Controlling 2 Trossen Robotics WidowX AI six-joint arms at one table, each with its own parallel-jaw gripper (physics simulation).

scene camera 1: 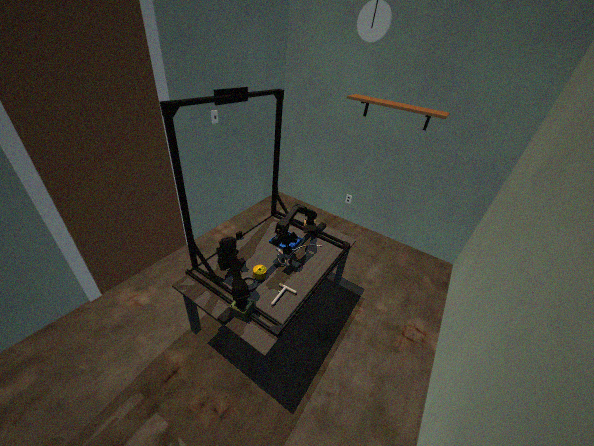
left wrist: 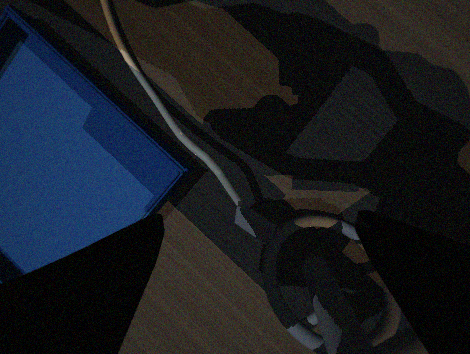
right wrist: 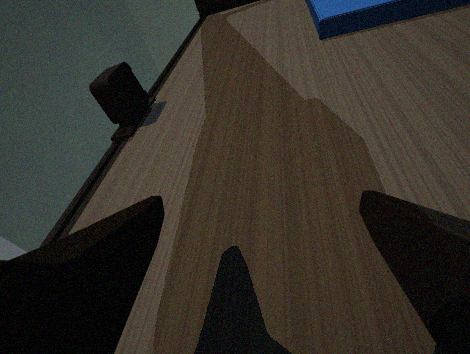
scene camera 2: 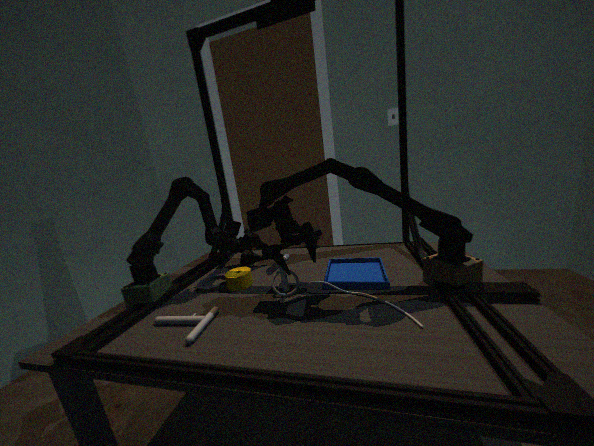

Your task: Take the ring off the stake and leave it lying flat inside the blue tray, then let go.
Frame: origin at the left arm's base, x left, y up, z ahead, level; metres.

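Seen in the pictures: left gripper, fingertip midpoint: (left wrist: 259, 221) (scene camera 2: 302, 268); right gripper, fingertip midpoint: (scene camera 1: 238, 254) (right wrist: 260, 203); left arm's base, link origin: (scene camera 1: 310, 222) (scene camera 2: 451, 258); right arm's base, link origin: (scene camera 1: 241, 303) (scene camera 2: 146, 280).
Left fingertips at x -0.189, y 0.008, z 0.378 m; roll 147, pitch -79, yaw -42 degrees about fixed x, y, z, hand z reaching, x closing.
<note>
Pixels of each thing's top centre, then the offset from my left fingertips to it. "pt": a spot on its surface instead.
- pale ring, surface spot: (left wrist: 305, 336) pt dz +0.033, dx -0.065, dy -0.019 m
- blue tray, top centre: (left wrist: 25, 178) (scene camera 2: 354, 268) (scene camera 1: 286, 239) dz -0.191, dx -0.010, dy -0.058 m
- thin pale cord, surface spot: (left wrist: 160, 107) pt dz -0.086, dx +0.058, dy -0.066 m
- yellow round object, top centre: (scene camera 2: 237, 272) (scene camera 1: 259, 269) dz +0.179, dx -0.186, dy -0.030 m
- white T-shaped piece, top centre: (scene camera 2: 177, 320) (scene camera 1: 281, 295) dz +0.362, dx -0.035, dy -0.060 m
The pale ring (scene camera 2: 274, 286) (left wrist: 305, 336) is around the slim stake, whose light tip (scene camera 2: 286, 256) shows in scene camera 2; the ring looks tilted there, and shadow and dark parts hide how it rests. The blue tray (scene camera 1: 274, 243) (scene camera 2: 356, 285) (left wrist: 60, 165) (right wrist: 350, 25) lies to the right of the ring in scene camera 2; the ring is outside it. My left gripper (scene camera 2: 300, 256) (left wrist: 259, 221) is open and empty above the ring and stake, with the ring near its right finger in the left wrist view. My right gripper (right wrist: 260, 203) is open and empty, away from the ring.
A thin pale cord (scene camera 2: 370, 295) (left wrist: 160, 107) curves between ring and tray side. A yellow round object (scene camera 1: 259, 271) (scene camera 2: 239, 279) stands left of the ring. A white T-shaped piece (scene camera 1: 284, 291) (scene camera 2: 201, 325) lies at the front left. A black frame (scene camera 1: 177, 175) rises at the table's back.
</note>
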